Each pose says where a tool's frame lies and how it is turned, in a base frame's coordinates. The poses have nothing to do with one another.
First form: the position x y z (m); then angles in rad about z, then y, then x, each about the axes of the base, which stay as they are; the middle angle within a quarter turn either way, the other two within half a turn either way.
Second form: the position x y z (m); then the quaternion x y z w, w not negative. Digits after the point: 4 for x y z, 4 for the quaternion.
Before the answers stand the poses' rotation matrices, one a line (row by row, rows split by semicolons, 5 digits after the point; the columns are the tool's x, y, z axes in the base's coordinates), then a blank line. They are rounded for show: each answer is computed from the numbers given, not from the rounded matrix.
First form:
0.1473 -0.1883 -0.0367 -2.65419 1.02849 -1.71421
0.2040 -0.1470 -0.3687 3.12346 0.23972 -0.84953
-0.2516 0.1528 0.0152 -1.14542 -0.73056 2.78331
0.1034 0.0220 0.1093 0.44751 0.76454 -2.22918
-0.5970 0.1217 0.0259 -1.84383 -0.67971 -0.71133
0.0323 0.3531 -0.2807 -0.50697 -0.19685 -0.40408
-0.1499 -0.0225 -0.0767 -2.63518 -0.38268 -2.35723
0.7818 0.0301 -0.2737 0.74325 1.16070 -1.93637
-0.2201 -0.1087 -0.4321 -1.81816 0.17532 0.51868
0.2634 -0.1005 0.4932 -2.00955 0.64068 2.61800
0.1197 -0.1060 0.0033 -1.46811 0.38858 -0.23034
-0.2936 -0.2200 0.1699 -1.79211 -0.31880 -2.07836
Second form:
-0.45601 0.24171 0.85652; 0.81595 -0.27074 0.51081; 0.35536 0.93181 -0.07376
-0.97124 -0.01761 0.23743; 0.19025 -0.65699 0.72950; 0.14314 0.75369 0.64145
0.30735 0.67843 -0.66729; 0.75648 -0.59960 -0.26118; -0.57730 -0.42452 -0.69751
0.65063 -0.31230 0.69221; -0.75836 -0.31466 0.57085; 0.03954 -0.89636 -0.44156
-0.20972 0.74894 -0.62857; -0.84009 0.19089 0.50775; 0.50027 0.63454 0.58914
0.85734 0.47615 -0.19558; -0.37920 0.84115 0.38558; 0.34811 -0.25641 0.90171
-0.81124 0.44996 -0.37341; 0.11267 0.74694 0.65528; 0.57376 0.48951 -0.65664
0.29355 -0.26979 0.91708; -0.87251 0.31636 0.37235; -0.39059 -0.90947 -0.14253
-0.24110 0.95470 0.17442; -0.86321 -0.12881 -0.48813; -0.44355 -0.26825 0.85516
-0.34057 0.72575 0.59774; 0.65704 0.63846 -0.40084; -0.67254 0.25623 -0.69429
0.09486 0.92057 0.37887; -0.97733 0.01375 0.21129; 0.18929 -0.39033 0.90101
-0.20845 0.92645 -0.31343; 0.41407 0.37393 0.82990; 0.88606 0.04321 -0.46156

0.1473 -0.1883 -0.0367 0.4713 0.5610 0.6428 0.2233
0.2040 -0.1470 -0.3687 0.1052 0.4101 0.9041 0.0575
-0.2516 0.1528 0.0152 -0.8069 -0.4446 0.3856 0.0506
0.1034 0.0220 0.1093 -0.7757 0.3451 -0.2358 0.4729
-0.5970 0.1217 0.0259 0.0506 -0.4504 -0.6340 0.6266
0.0323 0.3531 -0.2807 -0.1692 -0.1433 -0.2254 0.9487
-0.1499 -0.0225 -0.0767 -0.1569 -0.8965 -0.3192 0.2641
0.7818 0.0301 -0.2737 -0.5291 0.5398 -0.2488 0.6057
-0.2201 -0.1087 -0.4321 0.0902 0.2535 -0.7458 0.6094
0.2634 -0.1005 0.4932 0.4229 0.8175 -0.0442 0.3885
0.1197 -0.1060 0.0033 -0.2122 0.0669 -0.6694 0.7088
-0.2936 -0.2200 0.1699 -0.4688 -0.7148 -0.3054 0.4195

